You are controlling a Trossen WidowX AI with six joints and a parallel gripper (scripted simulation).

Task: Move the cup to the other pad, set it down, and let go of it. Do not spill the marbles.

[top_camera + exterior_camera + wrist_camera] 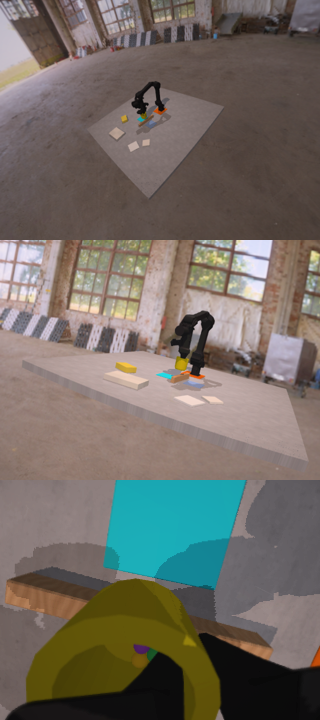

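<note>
The cyan pad is 10 cm below my gripper tip, 6 cm to the right of it and 2 cm ahead of it. The rest, counted from my gripper tip: wooden bar (9 cm below, 2 cm to the left, 2 cm ahead); then yellow cup (2 cm ahead, 1 cm to the left); then thick beige slab (38 cm ahead, 11 cm to the right, 8 cm below).
</note>
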